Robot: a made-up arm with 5 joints.
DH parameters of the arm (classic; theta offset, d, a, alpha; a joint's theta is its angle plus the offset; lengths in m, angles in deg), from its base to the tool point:
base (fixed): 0 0 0.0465 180
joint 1: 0 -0.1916 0.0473 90
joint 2: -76.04 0 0.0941 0
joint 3: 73.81 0 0.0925 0
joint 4: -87.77 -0.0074 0 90
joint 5: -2.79 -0.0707 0 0
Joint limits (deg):
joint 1: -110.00..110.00
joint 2: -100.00..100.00
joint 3: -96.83..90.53
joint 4: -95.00..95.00
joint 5: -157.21..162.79
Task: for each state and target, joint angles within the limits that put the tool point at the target. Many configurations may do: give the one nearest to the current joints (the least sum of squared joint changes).
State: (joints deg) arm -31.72 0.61 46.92 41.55 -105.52
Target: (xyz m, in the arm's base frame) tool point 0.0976 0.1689 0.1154
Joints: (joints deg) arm -75.57 28.97 27.74 24.20 -105.52
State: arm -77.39 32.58 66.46 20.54 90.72
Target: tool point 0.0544 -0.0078 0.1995
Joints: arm -93.56 70.75 90.53 45.91 90.72
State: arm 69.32 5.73 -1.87 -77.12 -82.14
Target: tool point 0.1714 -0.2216 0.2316
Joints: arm 58.93 33.20 5.48 -64.64 -82.14
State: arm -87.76 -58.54 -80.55 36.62 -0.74
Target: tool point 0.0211 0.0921 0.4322
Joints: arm -109.86 -17.28 -65.26 32.06 -0.74
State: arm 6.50 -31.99 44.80 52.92 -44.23
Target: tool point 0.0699 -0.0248 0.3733
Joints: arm 34.13 -76.82 0.16 33.89 -44.23
